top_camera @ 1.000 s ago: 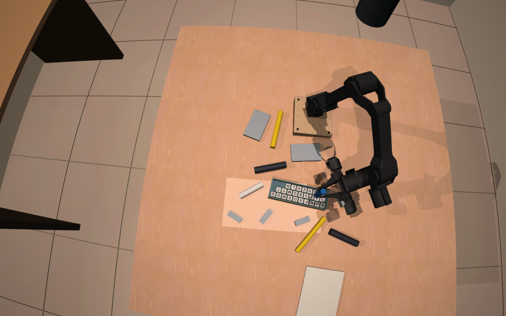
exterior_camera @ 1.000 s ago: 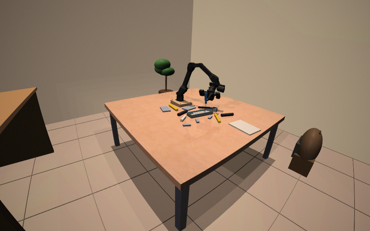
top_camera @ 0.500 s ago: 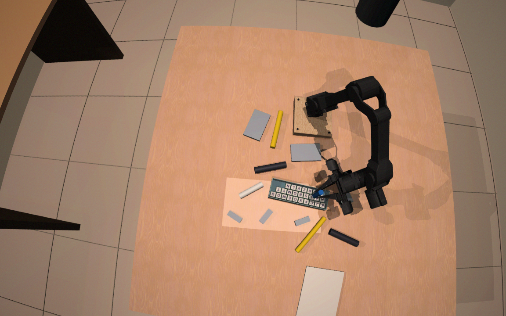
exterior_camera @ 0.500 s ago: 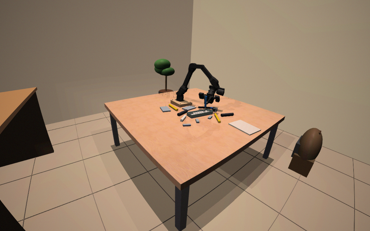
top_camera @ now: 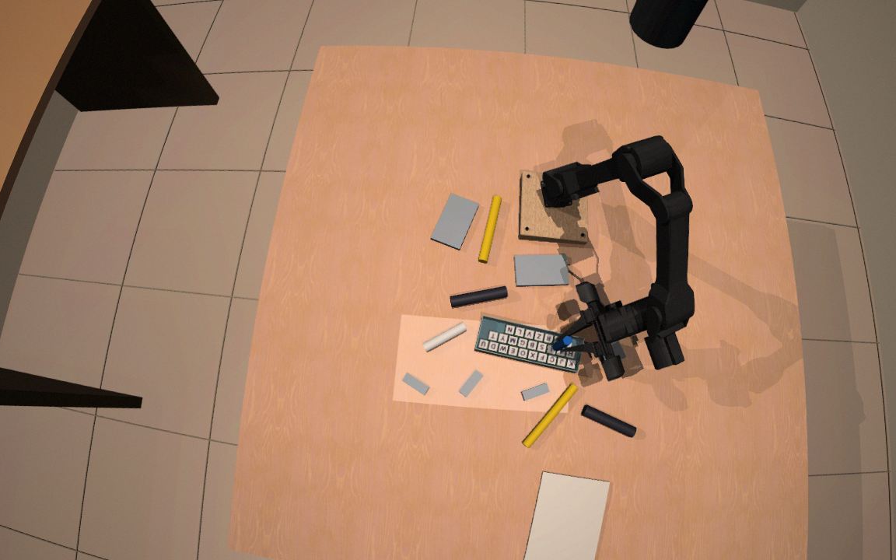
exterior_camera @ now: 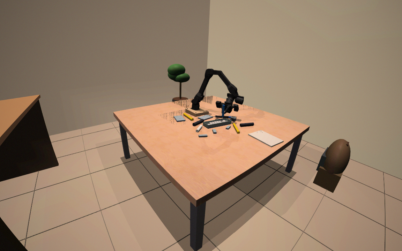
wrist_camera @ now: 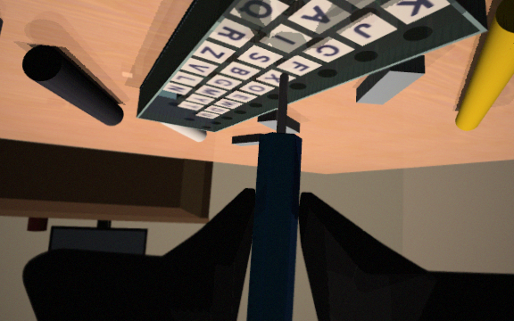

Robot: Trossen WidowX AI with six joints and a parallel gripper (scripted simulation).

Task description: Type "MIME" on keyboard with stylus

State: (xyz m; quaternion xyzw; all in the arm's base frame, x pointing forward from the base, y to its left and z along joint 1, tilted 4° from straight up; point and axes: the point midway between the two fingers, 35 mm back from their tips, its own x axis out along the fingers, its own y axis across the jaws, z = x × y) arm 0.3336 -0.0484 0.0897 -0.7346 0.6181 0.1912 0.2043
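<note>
The grey cube lies 13 cm to the left of my gripper tip, 7 cm below it and 3 cm ahead of it. The rest, counted from my gripper tip: white sheet 37 cm ahead, 8 cm below, 2 cm to the right; white cylinder 22 cm to the right, 8 cm below, 6 cm behind; blue stylus 1 cm below.
</note>
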